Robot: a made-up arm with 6 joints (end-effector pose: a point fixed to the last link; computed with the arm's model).
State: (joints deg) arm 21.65 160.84 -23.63 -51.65 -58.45 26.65
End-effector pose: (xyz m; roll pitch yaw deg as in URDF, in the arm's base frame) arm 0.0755 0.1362 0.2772 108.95 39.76 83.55
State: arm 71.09 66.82 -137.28 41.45 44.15 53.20
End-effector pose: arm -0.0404 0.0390 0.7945 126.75 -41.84 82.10
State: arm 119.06 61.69 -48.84 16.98 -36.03 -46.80
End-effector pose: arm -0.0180 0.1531 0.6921 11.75 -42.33 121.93
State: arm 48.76 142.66 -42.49 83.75 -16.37 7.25
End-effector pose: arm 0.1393 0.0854 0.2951 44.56 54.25 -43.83
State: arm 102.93 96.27 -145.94 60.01 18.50 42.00
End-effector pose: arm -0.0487 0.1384 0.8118 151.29 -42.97 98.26
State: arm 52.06 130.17 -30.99 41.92 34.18 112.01
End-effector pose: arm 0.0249 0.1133 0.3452 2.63 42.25 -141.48
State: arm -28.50 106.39 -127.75 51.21 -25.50 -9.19
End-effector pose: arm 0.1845 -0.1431 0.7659 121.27 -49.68 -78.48
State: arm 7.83 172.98 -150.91 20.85 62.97 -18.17
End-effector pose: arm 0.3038 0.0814 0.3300 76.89 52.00 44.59
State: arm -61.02 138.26 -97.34 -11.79 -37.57 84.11
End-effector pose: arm 0.2208 -0.2887 0.5106 123.63 -7.47 -72.31
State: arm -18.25 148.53 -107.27 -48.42 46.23 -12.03
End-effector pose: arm 0.2659 -0.1430 0.3851 -32.56 55.59 -48.10
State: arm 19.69 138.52 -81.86 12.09 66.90 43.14
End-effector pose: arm 0.1512 0.0902 0.3749 -73.40 75.67 -150.06
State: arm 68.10 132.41 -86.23 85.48 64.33 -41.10
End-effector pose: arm 0.0118 0.2793 0.4548 127.47 15.89 120.77
